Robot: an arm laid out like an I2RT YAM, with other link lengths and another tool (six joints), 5 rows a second.
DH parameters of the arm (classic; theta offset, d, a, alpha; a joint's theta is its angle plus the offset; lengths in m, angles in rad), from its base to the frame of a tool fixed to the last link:
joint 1: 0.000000 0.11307 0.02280 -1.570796
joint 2: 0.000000 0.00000 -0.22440 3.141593
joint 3: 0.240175 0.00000 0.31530 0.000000
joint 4: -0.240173 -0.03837 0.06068 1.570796
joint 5: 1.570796 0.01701 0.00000 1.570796
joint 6: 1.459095 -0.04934 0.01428 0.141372
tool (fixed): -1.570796 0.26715 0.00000 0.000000
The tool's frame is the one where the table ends.
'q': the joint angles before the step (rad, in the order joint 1, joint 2, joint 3, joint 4, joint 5, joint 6). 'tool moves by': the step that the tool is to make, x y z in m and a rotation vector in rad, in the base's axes. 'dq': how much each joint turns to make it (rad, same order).
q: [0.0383, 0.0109, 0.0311, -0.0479, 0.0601, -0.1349]
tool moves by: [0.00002, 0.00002, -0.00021, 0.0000, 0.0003, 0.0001]
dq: [0.0000, -0.0002, -0.0005, 0.0000, -0.0001, 0.0000]
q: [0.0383, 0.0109, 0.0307, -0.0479, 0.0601, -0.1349]
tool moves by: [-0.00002, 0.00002, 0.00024, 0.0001, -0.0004, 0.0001]
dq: [0.0000, 0.0000, 0.0004, -0.0001, -0.0001, 0.0001]
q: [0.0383, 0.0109, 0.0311, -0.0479, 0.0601, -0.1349]
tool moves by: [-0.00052, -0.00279, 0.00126, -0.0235, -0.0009, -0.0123]
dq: [0.0004, 0.0000, -0.0004, 0.0019, 0.0134, -0.0232]
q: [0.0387, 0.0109, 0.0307, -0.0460, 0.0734, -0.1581]
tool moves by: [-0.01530, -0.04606, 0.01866, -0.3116, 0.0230, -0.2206]
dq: [0.0000, -0.0001, -0.0008, 0.0240, 0.2270, -0.3120]
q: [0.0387, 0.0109, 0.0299, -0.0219, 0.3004, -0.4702]
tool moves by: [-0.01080, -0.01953, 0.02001, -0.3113, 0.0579, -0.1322]
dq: [0.0001, 0.0004, -0.0141, 0.0637, 0.1268, -0.3334]
